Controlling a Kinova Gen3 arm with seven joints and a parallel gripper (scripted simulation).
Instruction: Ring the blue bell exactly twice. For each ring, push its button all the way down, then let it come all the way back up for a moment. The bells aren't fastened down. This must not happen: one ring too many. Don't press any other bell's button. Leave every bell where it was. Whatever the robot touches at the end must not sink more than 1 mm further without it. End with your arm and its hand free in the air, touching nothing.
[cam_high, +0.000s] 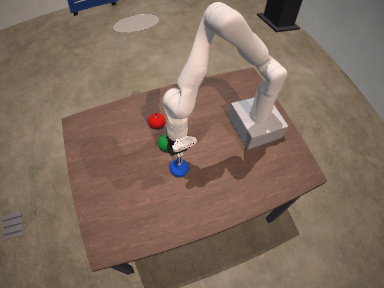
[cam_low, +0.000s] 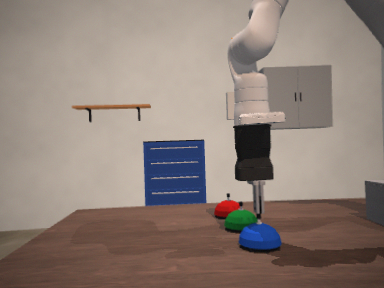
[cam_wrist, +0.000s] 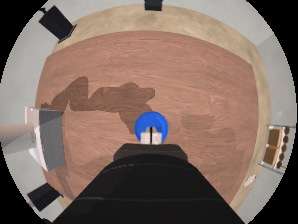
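Now: hand 50 mm above the blue bell. Round my hand: red bell 270 mm to the right, 50 mm below; green bell 140 mm to the right, 50 mm below.
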